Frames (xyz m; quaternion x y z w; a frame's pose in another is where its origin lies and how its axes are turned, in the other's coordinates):
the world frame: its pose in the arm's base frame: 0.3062 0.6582 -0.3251 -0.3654 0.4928 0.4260 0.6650
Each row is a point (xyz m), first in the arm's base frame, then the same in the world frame.
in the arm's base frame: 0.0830 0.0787 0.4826
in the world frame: -0.9342 -0.0610 -0.4019
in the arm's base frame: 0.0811 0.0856 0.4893
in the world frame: -0.9395 -0.0571 -0.3947
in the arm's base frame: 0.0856 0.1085 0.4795
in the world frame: -0.9247 -0.0522 -0.3748
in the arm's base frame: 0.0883 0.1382 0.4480
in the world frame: -0.8877 -0.0416 -0.3548
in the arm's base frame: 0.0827 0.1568 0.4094
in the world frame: -0.8474 -0.0270 -0.3494
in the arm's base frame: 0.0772 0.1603 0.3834
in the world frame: -0.8223 -0.0189 -0.3546
